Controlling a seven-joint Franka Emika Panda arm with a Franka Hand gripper.
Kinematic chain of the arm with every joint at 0, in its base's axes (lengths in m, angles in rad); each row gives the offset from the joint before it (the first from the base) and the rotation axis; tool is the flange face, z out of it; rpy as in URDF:
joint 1: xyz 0 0 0.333 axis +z
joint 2: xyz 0 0 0 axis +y
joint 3: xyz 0 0 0.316 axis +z
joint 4: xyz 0.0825 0 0 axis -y
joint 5: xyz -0.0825 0 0.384 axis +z
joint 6: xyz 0 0 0 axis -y
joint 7: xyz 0.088 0 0 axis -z
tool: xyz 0 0 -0.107 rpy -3.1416 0 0
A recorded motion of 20 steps. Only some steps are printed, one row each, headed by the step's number.
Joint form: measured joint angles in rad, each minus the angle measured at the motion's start. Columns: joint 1, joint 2, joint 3, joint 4, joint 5, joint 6, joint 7.
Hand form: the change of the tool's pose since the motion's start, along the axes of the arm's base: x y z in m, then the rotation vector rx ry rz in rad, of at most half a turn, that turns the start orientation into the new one. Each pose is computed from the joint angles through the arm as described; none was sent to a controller.
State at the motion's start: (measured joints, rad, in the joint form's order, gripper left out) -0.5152 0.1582 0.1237 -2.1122 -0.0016 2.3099 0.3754
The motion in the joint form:
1: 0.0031 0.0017 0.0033 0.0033 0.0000 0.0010 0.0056
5: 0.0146 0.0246 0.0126 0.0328 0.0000 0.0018 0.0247
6: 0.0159 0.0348 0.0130 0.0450 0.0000 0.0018 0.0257
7: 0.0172 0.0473 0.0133 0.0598 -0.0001 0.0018 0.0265
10: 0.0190 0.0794 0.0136 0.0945 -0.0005 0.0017 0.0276
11: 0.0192 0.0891 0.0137 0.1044 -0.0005 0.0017 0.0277
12: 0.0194 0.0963 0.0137 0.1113 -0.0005 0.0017 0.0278
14: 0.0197 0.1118 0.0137 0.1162 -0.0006 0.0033 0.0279
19: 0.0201 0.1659 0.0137 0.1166 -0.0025 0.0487 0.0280
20: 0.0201 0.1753 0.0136 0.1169 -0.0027 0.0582 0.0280
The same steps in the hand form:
1: 0.0024 0.0029 0.0006 -0.0001 -0.0027 0.0007
5: 0.0148 0.0104 0.0007 0.0023 -0.0116 0.0016
6: 0.0184 0.0099 0.0003 0.0029 -0.0141 0.0020
7: 0.0227 0.0091 -0.0004 0.0036 -0.0169 0.0024
10: 0.0323 0.0062 -0.0039 0.0065 -0.0210 0.0026
11: 0.0350 0.0052 -0.0053 0.0076 -0.0217 0.0025
12: 0.0369 0.0045 -0.0065 0.0086 -0.0218 0.0023
14: 0.0384 0.0040 -0.0135 0.0136 -0.0142 0.0023
19: 0.0421 0.0028 -0.0416 0.0218 -0.0090 0.0020
20: 0.0428 0.0024 -0.0463 0.0226 -0.0098 0.0017

